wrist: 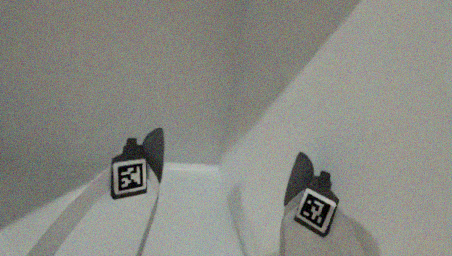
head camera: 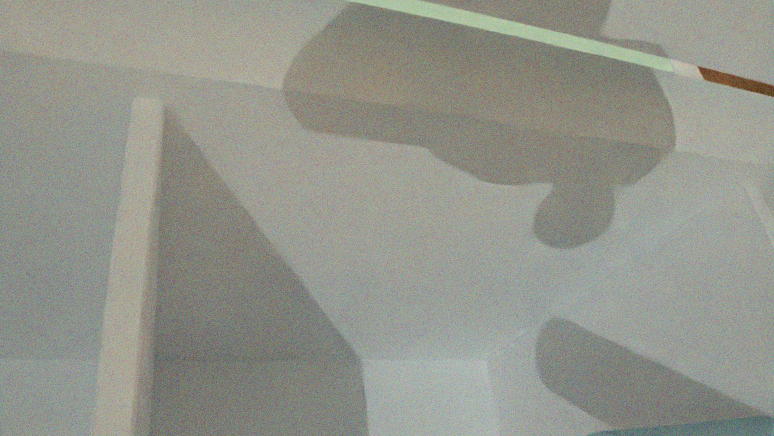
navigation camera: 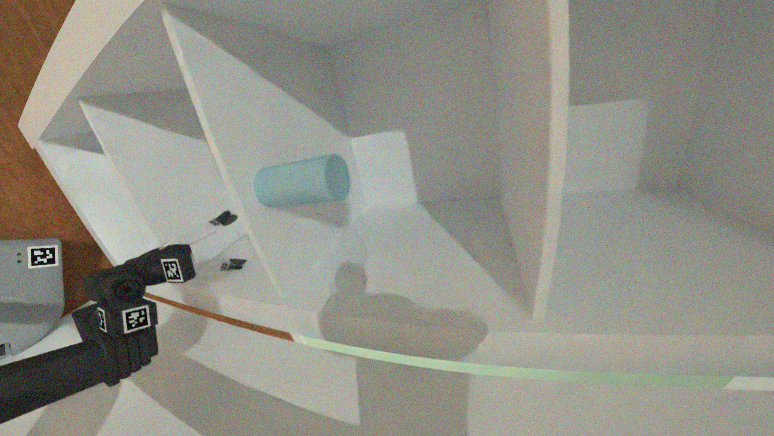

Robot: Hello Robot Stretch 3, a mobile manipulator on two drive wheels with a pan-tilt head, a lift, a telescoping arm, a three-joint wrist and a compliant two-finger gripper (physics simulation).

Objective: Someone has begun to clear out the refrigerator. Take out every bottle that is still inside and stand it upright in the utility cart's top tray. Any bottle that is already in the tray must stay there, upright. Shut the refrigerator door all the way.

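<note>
A teal bottle [navigation camera: 300, 180] stands on a white shelf [navigation camera: 254, 113] inside the refrigerator, seen sideways in the navigation view; a sliver of the teal bottle [head camera: 698, 427] shows at the bottom right of the head view. My gripper [navigation camera: 228, 241] [wrist: 227, 158] is open and empty. Its fingers reach into the refrigerator, left of the bottle in the navigation view and near the front edge of that shelf; their exact depth is hard to tell. The refrigerator door [navigation camera: 595, 411] is open. The utility cart does not show.
A thick divider [head camera: 129, 243] [navigation camera: 557, 162] stands to the bottle's other side in the navigation view. Another shelf [navigation camera: 146, 157] lies to the left. The robot's grey base [navigation camera: 27, 287] is beside the refrigerator on the brown floor [navigation camera: 27, 54]. The dark arm [navigation camera: 48, 373] crosses before the door.
</note>
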